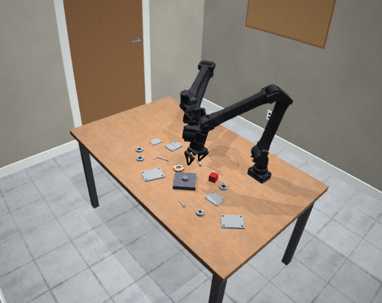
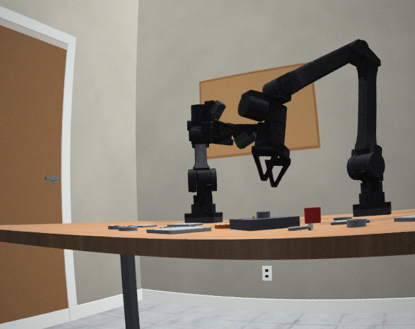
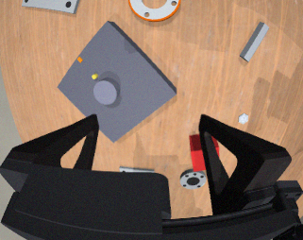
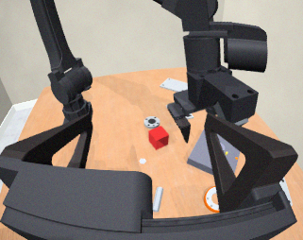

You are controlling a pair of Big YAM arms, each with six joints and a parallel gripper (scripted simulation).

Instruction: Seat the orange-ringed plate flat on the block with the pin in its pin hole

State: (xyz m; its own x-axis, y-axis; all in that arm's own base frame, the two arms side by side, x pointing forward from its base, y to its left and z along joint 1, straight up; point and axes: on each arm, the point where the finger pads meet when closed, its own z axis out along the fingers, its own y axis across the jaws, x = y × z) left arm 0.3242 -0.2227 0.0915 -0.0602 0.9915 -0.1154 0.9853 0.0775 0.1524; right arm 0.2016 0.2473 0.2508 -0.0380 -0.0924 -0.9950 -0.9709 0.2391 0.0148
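Right now the dark grey block is 90 mm ahead of my left hand, 10 mm to the right of it and 90 mm below it. Round my left hand: red cube 80 mm behind, 90 mm to the left, 90 mm below; bolt 190 mm ahead, 140 mm to the left, 110 mm below.
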